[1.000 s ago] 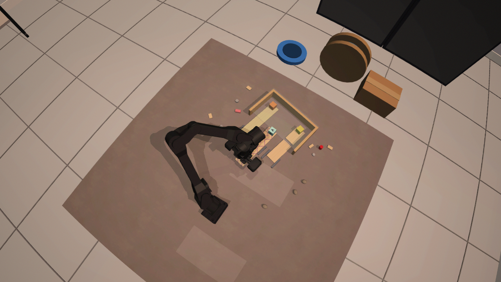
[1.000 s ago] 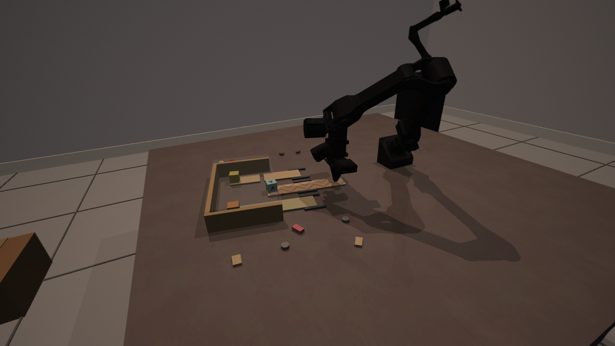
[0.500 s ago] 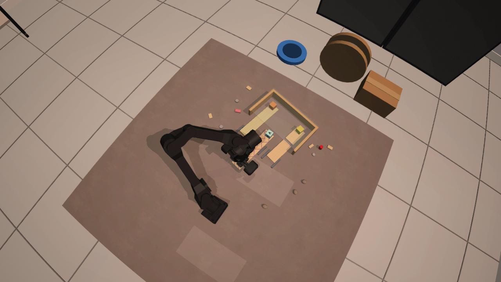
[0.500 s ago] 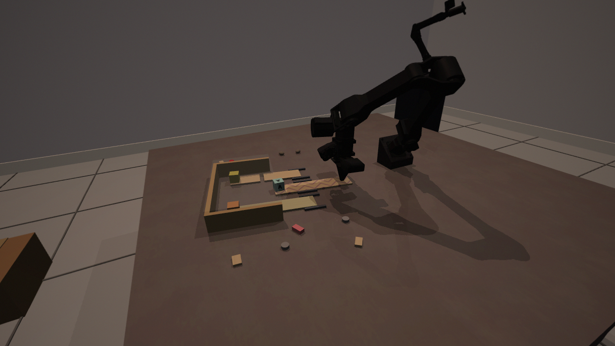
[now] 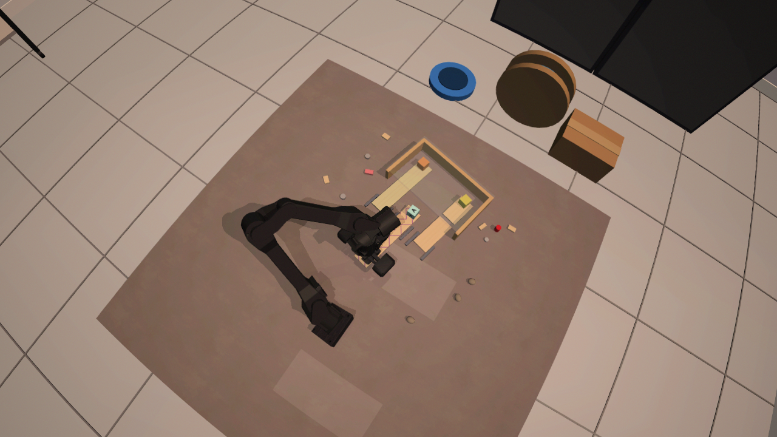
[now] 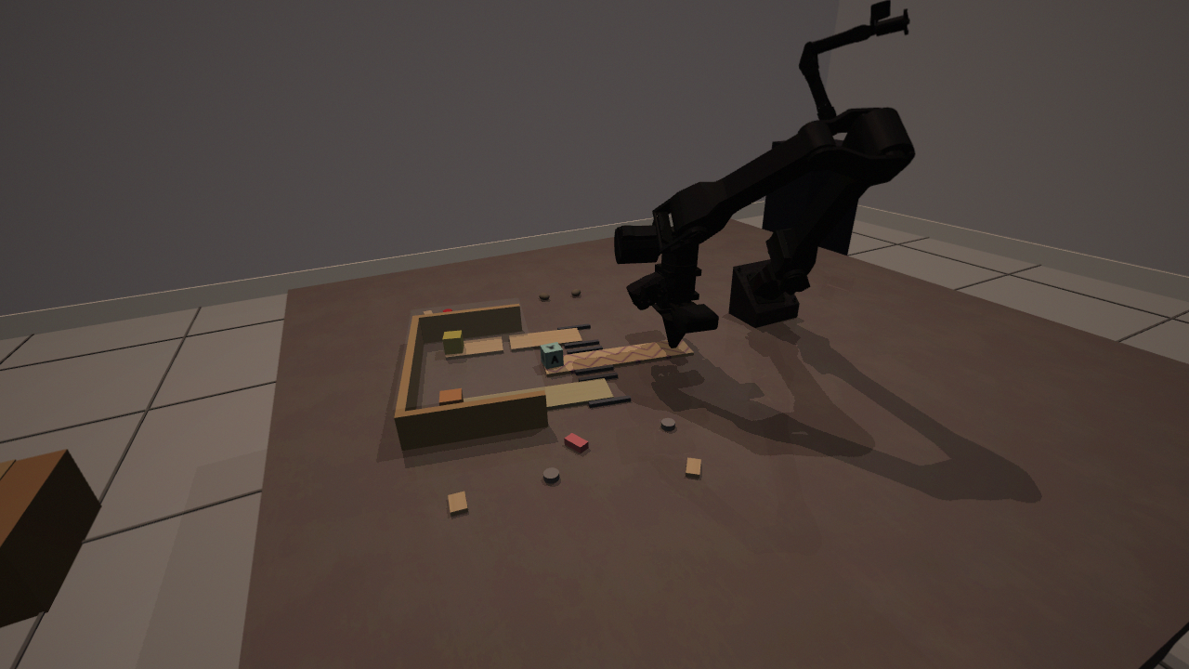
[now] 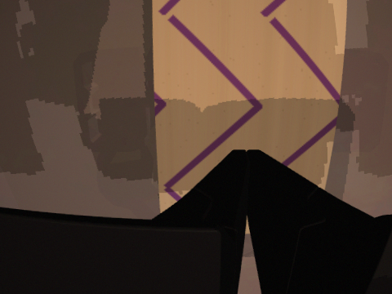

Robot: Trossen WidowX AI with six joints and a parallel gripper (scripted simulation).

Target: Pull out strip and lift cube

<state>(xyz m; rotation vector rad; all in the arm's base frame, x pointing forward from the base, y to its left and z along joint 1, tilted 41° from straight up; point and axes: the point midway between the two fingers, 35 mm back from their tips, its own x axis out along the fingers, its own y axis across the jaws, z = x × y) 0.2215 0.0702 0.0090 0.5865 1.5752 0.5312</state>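
Now: the pale teal labelled cube 210 mm ahead of my gripper tip, 20 mm to the right of it and 20 mm above it.
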